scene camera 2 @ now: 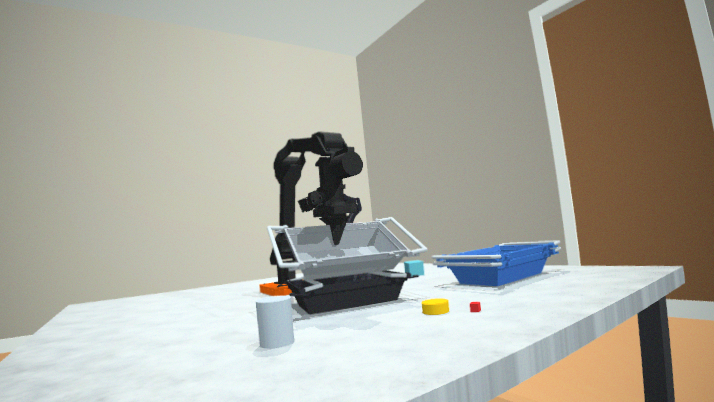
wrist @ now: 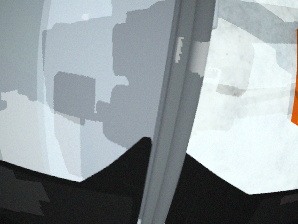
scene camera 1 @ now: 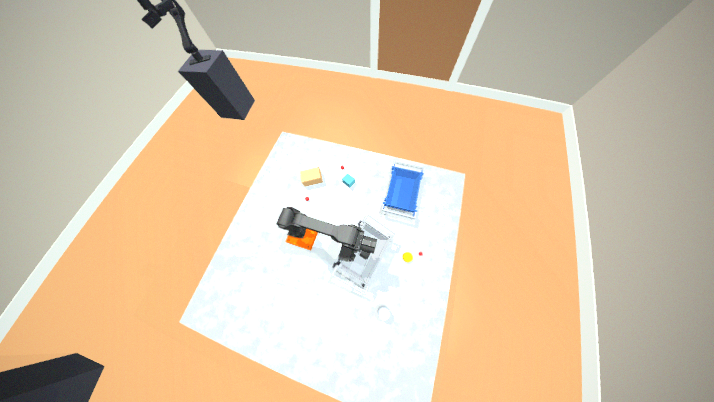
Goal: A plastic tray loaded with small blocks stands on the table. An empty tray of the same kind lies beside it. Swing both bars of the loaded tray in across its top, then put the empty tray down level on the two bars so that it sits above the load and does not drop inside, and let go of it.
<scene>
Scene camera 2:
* my gripper: 336, 244
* grey tray: 368, 247
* grey cylinder: 274, 314
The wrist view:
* my gripper: 154, 146
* grey tray: 87, 87
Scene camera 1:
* grey tray: 361, 269
</scene>
